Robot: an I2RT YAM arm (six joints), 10 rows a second.
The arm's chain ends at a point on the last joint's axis. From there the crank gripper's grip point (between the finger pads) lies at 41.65 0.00 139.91 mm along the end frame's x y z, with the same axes.
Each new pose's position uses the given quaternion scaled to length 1; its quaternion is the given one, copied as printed.
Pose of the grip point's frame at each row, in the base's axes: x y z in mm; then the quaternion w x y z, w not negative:
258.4 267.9 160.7 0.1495 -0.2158 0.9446 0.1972
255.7 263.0 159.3 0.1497 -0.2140 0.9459 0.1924
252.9 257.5 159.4 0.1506 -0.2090 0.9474 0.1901
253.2 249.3 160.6 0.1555 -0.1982 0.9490 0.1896
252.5 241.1 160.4 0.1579 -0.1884 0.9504 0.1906
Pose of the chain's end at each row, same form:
266.7 221.3 298.8 0.1495 -0.2158 0.9446 0.1972
263.6 217.6 297.8 0.1497 -0.2140 0.9459 0.1924
260.2 212.4 298.0 0.1506 -0.2090 0.9474 0.1901
258.8 203.5 299.1 0.1555 -0.1982 0.9490 0.1896
257.2 194.5 298.7 0.1579 -0.1884 0.9504 0.1906

